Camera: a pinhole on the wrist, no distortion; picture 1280 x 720 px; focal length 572.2 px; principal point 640.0 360.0 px. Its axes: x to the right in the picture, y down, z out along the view. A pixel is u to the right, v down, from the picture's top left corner.
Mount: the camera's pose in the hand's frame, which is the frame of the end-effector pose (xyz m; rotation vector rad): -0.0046 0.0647 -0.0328 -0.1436 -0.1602 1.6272
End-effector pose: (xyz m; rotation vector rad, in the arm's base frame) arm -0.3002 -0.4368 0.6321 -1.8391 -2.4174 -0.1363
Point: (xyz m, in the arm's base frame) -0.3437 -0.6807 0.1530
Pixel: 469.3 573.1
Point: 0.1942 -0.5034 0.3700
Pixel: outside the picture
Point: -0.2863 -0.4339 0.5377
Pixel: 412.9 304.9
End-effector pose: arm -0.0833 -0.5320 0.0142 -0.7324 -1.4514 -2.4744
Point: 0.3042 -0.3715 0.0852
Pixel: 761.8 682.7
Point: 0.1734 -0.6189 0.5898
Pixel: outside the picture
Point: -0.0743 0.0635 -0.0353
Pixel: 198.8 247.8
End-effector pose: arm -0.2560 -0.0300 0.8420 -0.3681 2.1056 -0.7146
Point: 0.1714 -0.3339 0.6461
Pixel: 451.6 230.7
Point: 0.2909 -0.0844 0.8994
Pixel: 507.1 621.5
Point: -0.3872 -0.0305 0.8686
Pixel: behind the camera
